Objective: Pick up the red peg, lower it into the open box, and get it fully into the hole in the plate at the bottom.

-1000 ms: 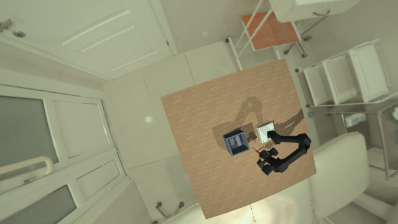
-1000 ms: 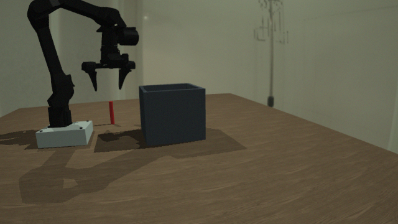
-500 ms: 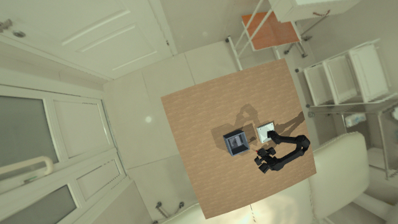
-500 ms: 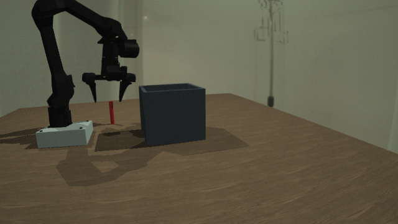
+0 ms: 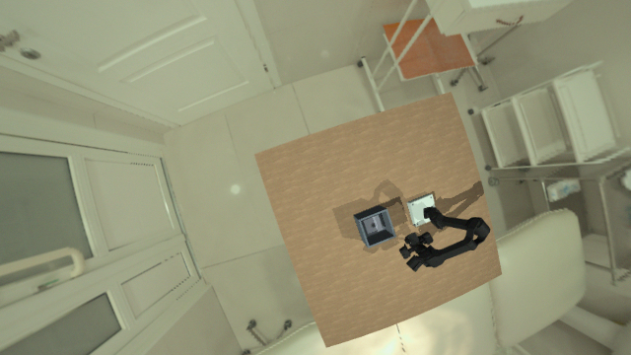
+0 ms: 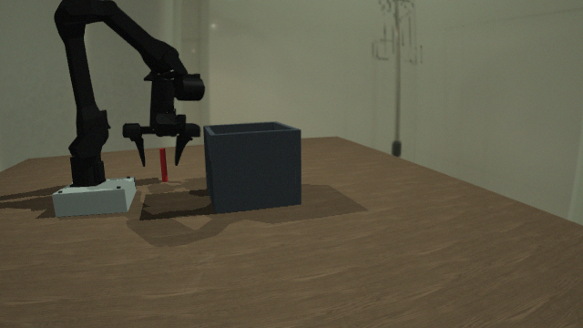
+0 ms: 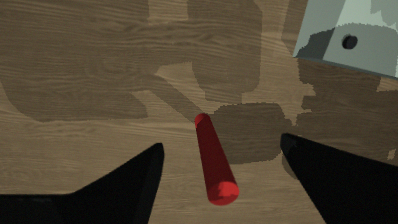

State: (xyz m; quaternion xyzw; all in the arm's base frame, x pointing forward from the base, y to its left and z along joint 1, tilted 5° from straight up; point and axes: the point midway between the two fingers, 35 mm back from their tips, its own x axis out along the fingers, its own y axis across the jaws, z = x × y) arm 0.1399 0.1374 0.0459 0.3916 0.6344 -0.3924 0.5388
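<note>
My gripper tip is 10 mm short of the red peg. The rest, counted from my gripper tip: grey plate: 210 mm ahead, 140 mm to the right, 10 mm above.
</note>
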